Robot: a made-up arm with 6 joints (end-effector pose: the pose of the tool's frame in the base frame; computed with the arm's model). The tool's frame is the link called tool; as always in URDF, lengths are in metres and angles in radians. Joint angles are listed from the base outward.
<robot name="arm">
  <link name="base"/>
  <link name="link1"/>
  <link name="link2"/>
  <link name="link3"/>
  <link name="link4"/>
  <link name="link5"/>
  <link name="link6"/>
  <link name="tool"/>
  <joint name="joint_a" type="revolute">
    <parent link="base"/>
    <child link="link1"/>
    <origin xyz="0 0 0.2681"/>
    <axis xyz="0 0 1"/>
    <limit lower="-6.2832" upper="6.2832" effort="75" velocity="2.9"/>
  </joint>
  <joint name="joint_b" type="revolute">
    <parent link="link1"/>
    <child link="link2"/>
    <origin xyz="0 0 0"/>
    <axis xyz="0 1 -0.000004"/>
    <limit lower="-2.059" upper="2.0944" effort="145" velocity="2"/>
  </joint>
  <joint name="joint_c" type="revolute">
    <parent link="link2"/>
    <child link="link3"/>
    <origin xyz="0.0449 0 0.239"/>
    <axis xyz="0 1 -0.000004"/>
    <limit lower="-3.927" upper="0.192" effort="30" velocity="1.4"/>
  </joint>
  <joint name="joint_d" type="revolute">
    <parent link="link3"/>
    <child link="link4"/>
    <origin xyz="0.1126 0 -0.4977"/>
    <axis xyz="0 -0.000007 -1"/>
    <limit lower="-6.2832" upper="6.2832" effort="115" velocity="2.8"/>
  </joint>
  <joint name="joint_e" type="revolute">
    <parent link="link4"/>
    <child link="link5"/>
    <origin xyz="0 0 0"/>
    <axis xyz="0 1 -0.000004"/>
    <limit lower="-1.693" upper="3.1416" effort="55" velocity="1.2"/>
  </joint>
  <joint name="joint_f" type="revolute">
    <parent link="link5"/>
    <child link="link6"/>
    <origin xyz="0.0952 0 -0.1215"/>
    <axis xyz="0 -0.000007 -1"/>
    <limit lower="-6.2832" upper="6.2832" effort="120" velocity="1"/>
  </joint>
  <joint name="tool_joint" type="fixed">
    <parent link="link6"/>
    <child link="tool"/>
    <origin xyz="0 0 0" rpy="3.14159 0 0"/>
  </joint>
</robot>
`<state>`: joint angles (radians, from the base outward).
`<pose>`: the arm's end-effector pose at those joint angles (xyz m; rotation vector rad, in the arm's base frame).
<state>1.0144 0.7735 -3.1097 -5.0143 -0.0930 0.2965</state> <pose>0.3707 0.4042 0.9342 -0.7356 0.2963 -0.5682</pose>
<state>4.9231 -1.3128 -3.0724 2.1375 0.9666 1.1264</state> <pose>-0.1451 0.8633 0.4498 -1.8788 -0.8215 -1.3545</pose>
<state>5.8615 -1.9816 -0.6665 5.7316 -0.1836 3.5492</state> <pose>-0.1019 0.1122 0.8421 -0.0467 0.3507 -0.5363</pose>
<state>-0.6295 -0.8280 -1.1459 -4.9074 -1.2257 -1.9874</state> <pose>0.0869 -0.2412 0.7687 0.7923 -1.0618 0.9506</pose>
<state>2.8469 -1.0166 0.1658 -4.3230 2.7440 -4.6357</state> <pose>-0.2717 -0.0479 0.2766 0.3431 0.7092 -0.7312</pose>
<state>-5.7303 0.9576 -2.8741 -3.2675 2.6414 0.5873</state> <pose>0.4556 0.3021 0.7552 -0.1605 -1.4864 0.9815</pose>
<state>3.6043 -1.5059 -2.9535 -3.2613 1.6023 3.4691</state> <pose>0.7806 0.3728 0.2472 -0.1707 2.8865 -0.0355</pose>
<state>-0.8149 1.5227 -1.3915 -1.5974 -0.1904 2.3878</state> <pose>0.2707 -0.1174 -0.3734 -2.0318 2.1297 0.1974</pose>
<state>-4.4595 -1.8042 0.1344 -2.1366 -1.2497 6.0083</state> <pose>-0.1681 0.1602 0.3351 1.9987 -1.3201 -1.3108</pose>
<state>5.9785 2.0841 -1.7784 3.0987 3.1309 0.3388</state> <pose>0.2607 -0.0776 -0.3110 0.1060 0.2982 0.0764</pose>
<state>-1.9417 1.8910 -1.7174 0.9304 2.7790 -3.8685</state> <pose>0.0358 -0.2003 -0.2671 0.4047 0.0040 2.6839</pose>
